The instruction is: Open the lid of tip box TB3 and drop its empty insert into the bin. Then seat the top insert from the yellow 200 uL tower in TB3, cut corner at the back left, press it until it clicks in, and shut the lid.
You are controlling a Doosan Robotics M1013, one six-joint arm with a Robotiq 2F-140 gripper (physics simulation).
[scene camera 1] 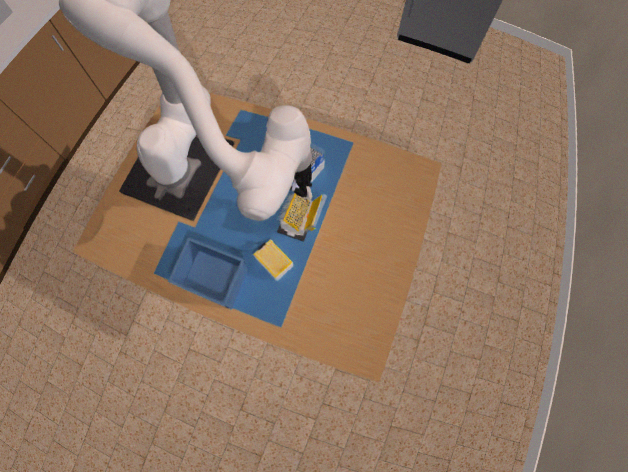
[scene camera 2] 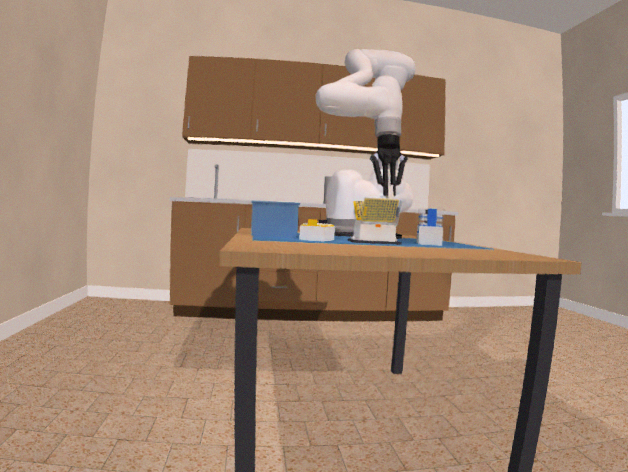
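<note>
TB3 (scene camera 1: 290,231) (scene camera 2: 373,232), a white box on a dark base, stands on the blue mat. Its clear lid (scene camera 1: 315,212) (scene camera 2: 383,209) is open, tilted up on the table-front side. My gripper (scene camera 1: 303,192) (scene camera 2: 389,194) points down and is shut on a yellow insert (scene camera 1: 296,209) (scene camera 2: 358,209) near its right end. The insert lies over TB3, its body partly above the box rim; how deep it reaches in is hidden. The yellow tower (scene camera 1: 274,258) (scene camera 2: 316,232) is low, white-sided and yellow on top. The bin (scene camera 1: 210,271) (scene camera 2: 274,220) is blue, with no insert visible inside.
A blue-and-white box (scene camera 1: 317,163) (scene camera 2: 430,235) stands to the right of TB3, partly behind the arm in the scene camera 1 view. The blue mat (scene camera 1: 274,309) lies on the wooden table (scene camera 1: 365,284) (scene camera 2: 395,259). The robot base stands on a black plate (scene camera 1: 137,185).
</note>
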